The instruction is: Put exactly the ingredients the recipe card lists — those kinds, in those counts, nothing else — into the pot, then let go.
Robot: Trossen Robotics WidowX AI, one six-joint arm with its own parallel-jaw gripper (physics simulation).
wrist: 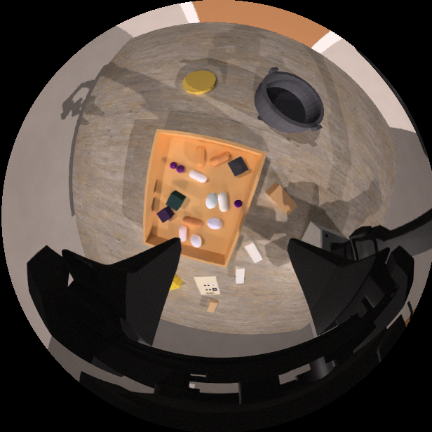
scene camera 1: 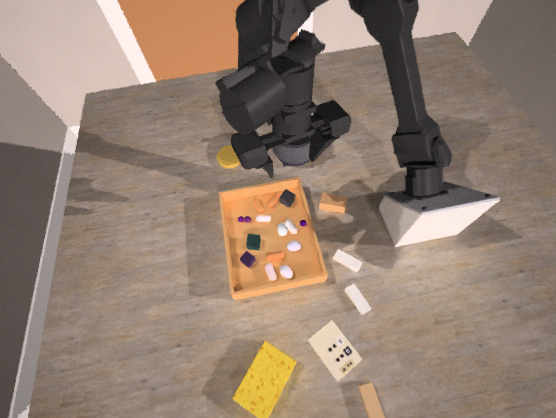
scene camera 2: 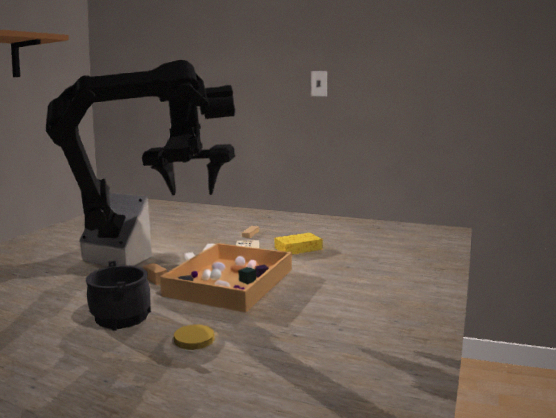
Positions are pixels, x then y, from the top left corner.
Labels:
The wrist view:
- my gripper: 236, 244
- dark pot: 286, 102
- orange tray: 216, 247
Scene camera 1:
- my gripper: 291, 168
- orange tray: 307, 264
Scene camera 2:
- my gripper: 192, 194
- dark pot: 119, 297
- yellow disc: 191, 337
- orange tray: 279, 263

